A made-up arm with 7 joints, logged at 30 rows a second.
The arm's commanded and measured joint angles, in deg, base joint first. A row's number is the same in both.
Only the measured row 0 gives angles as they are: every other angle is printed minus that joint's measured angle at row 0.
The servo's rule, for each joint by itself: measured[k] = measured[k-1] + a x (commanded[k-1-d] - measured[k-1]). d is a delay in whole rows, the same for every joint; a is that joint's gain. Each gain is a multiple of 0.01, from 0.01 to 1. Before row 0 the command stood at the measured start. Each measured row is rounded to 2 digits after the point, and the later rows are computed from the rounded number. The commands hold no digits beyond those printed.
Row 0, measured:
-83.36 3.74 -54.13 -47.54 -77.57 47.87 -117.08
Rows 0 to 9, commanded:
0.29 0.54 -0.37 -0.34 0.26 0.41 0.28
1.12 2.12 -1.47 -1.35 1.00 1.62 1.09
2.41 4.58 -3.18 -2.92 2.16 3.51 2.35
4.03 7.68 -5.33 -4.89 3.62 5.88 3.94
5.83 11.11 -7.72 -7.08 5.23 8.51 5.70
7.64 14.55 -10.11 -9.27 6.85 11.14 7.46
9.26 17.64 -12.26 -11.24 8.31 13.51 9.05
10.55 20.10 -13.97 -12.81 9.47 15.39 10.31
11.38 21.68 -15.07 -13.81 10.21 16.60 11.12
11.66 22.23 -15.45 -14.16 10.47 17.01 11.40
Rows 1 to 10, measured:
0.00 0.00 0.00 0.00 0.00 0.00 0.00
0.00 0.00 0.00 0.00 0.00 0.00 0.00
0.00 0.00 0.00 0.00 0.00 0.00 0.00
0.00 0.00 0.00 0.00 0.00 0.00 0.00
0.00 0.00 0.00 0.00 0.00 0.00 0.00
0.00 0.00 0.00 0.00 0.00 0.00 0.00
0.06 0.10 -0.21 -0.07 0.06 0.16 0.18
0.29 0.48 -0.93 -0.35 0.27 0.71 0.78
0.76 1.26 -2.21 -0.92 0.69 1.77 1.82
1.48 2.48 -3.99 -1.79 1.33 3.33 3.22
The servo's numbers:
d 6
a 0.22 0.19 0.57 0.22 0.22 0.38 0.66

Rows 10 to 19, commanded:
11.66 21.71 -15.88 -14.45 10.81 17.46 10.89
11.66 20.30 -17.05 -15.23 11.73 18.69 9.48
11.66 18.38 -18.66 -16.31 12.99 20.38 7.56
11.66 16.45 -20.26 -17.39 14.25 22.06 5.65
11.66 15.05 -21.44 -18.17 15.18 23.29 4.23
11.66 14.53 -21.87 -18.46 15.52 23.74 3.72
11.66 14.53 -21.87 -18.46 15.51 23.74 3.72
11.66 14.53 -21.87 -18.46 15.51 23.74 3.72
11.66 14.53 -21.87 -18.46 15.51 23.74 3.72
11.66 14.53 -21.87 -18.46 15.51 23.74 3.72
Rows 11 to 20, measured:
2.44 4.12 -6.12 -2.95 2.19 5.30 4.86
3.58 6.10 -8.39 -4.34 3.22 7.52 6.58
4.83 8.29 -10.60 -5.86 4.34 9.80 8.21
6.09 10.53 -12.52 -7.39 5.47 11.92 9.60
7.25 12.65 -13.97 -8.80 6.51 13.70 10.60
8.22 14.47 -14.81 -9.98 7.38 14.96 11.13
8.98 15.85 -15.42 -10.96 8.13 15.91 10.97
9.57 16.70 -16.35 -11.90 8.92 16.97 9.99
10.03 17.02 -17.67 -12.87 9.82 18.27 8.39
10.39 16.91 -19.15 -13.86 10.79 19.71 6.58

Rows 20 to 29, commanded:
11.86 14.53 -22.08 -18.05 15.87 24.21 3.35
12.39 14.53 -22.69 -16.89 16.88 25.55 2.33
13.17 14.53 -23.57 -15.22 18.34 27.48 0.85
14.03 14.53 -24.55 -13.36 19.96 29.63 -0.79
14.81 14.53 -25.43 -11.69 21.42 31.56 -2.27
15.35 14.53 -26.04 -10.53 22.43 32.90 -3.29
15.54 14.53 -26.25 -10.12 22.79 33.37 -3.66
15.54 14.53 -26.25 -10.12 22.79 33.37 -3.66
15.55 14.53 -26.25 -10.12 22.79 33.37 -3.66
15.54 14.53 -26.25 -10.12 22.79 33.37 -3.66
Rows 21 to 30, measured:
10.67 16.56 -20.46 -14.81 11.76 21.07 5.03
10.89 16.17 -21.26 -15.61 12.59 22.08 4.17
11.06 15.86 -21.61 -16.24 13.23 22.71 3.87
11.19 15.61 -21.76 -16.73 13.73 23.10 3.77
11.29 15.40 -21.82 -17.11 14.12 23.34 3.74
11.37 15.23 -21.85 -17.41 14.43 23.49 3.73
11.48 15.10 -21.98 -17.55 14.75 23.76 3.48
11.68 14.99 -22.38 -17.40 15.22 24.44 2.72
12.01 14.90 -23.06 -16.92 15.91 25.60 1.49
12.45 14.83 -23.91 -16.14 16.80 27.13 -0.01

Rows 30 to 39, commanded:
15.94 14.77 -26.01 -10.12 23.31 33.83 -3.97
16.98 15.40 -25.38 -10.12 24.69 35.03 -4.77
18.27 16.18 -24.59 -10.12 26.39 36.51 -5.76
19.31 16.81 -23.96 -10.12 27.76 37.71 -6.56
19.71 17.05 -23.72 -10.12 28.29 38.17 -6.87
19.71 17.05 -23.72 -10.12 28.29 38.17 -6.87
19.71 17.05 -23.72 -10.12 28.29 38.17 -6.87
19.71 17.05 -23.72 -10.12 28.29 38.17 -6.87
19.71 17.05 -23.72 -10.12 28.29 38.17 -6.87
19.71 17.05 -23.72 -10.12 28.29 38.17 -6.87
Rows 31 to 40, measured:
12.97 14.77 -24.78 -15.16 17.82 28.81 -1.50
13.49 14.72 -25.50 -14.14 18.83 30.36 -2.68
13.94 14.68 -25.93 -13.26 19.70 31.50 -3.33
14.29 14.65 -26.11 -12.57 20.38 32.21 -3.55
14.57 14.63 -26.19 -12.03 20.91 32.65 -3.62
14.78 14.61 -26.22 -11.61 21.32 32.92 -3.65
15.04 14.64 -26.10 -11.28 21.76 33.27 -3.86
15.47 14.78 -25.69 -11.02 22.40 33.94 -4.46
16.09 15.05 -25.06 -10.82 23.28 34.92 -5.32
16.80 15.38 -24.43 -10.67 24.27 35.98 -6.14

